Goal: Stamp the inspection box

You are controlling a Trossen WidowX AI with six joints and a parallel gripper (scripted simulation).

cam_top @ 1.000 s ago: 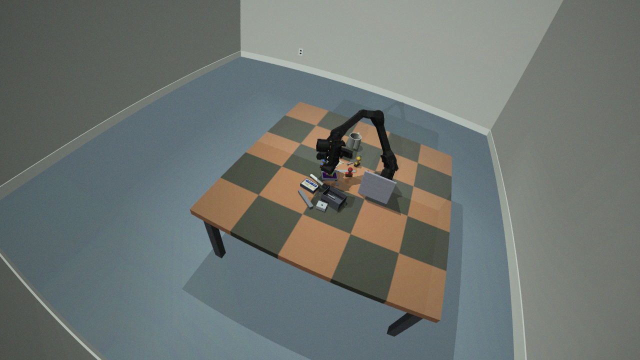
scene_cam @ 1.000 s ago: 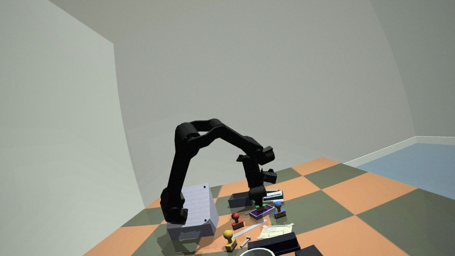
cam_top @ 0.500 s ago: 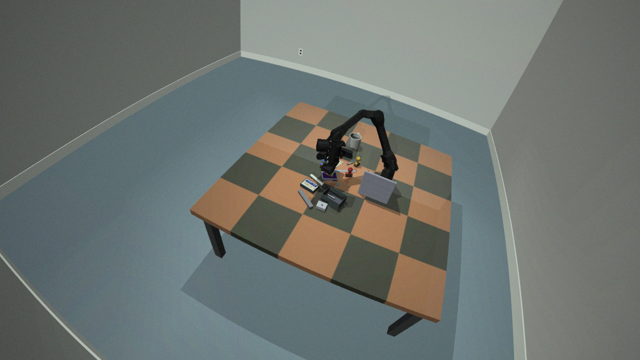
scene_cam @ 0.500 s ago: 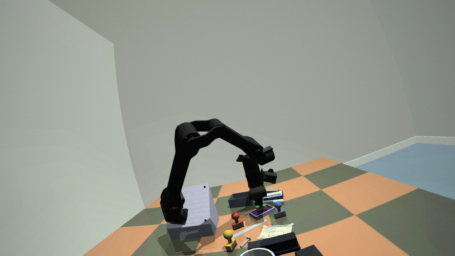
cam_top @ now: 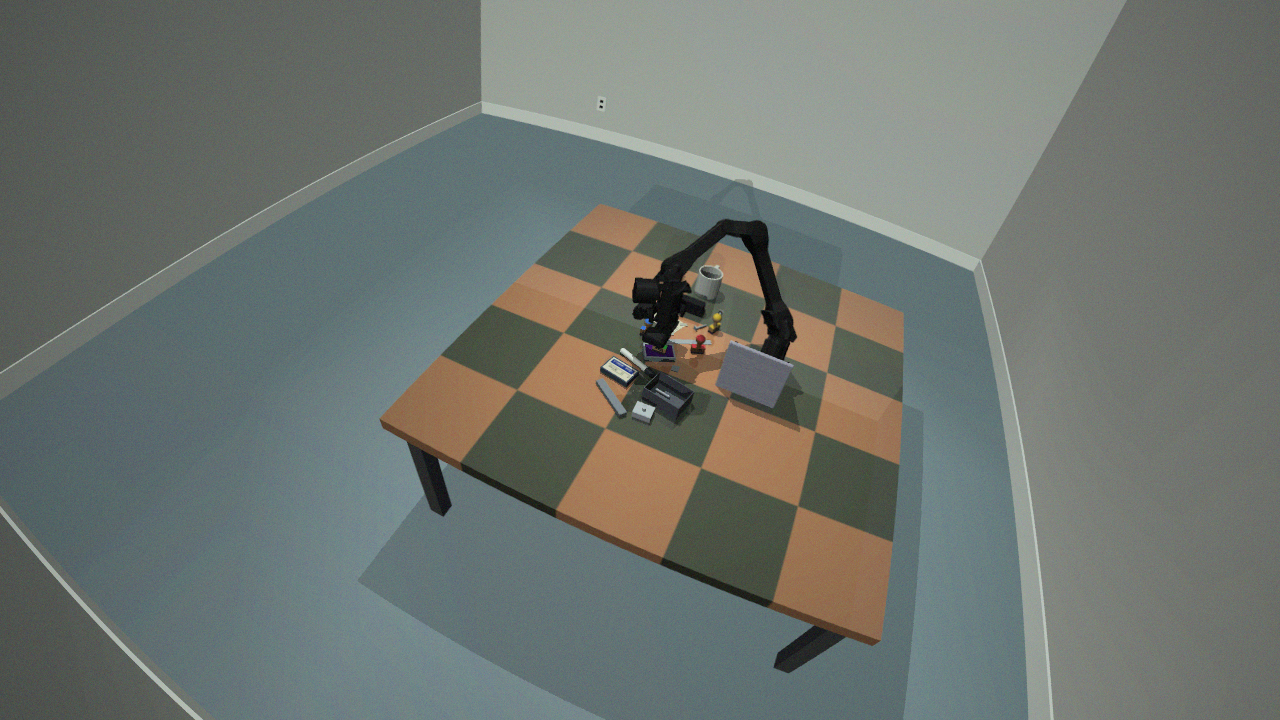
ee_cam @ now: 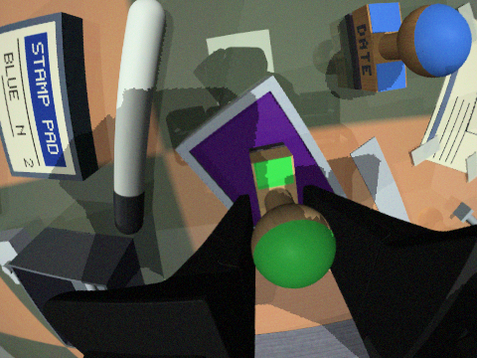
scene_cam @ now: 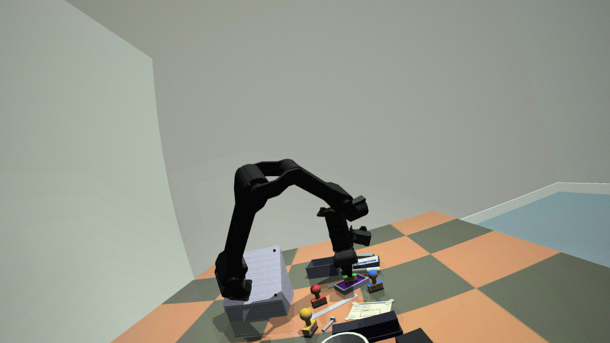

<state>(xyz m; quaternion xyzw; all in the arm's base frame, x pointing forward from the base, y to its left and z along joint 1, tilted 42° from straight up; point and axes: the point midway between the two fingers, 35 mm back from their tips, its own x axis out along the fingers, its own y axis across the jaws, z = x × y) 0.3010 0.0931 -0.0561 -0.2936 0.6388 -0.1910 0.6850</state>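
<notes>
Right now the purple ink pad is 30 mm below my gripper tip. Round my gripper tip: green-knobbed stamp (right at my gripper tip); blue-knobbed stamp (70 mm ahead, 50 mm to the right, 20 mm below); white marker (80 mm to the left, 30 mm below, 10 mm ahead).
</notes>
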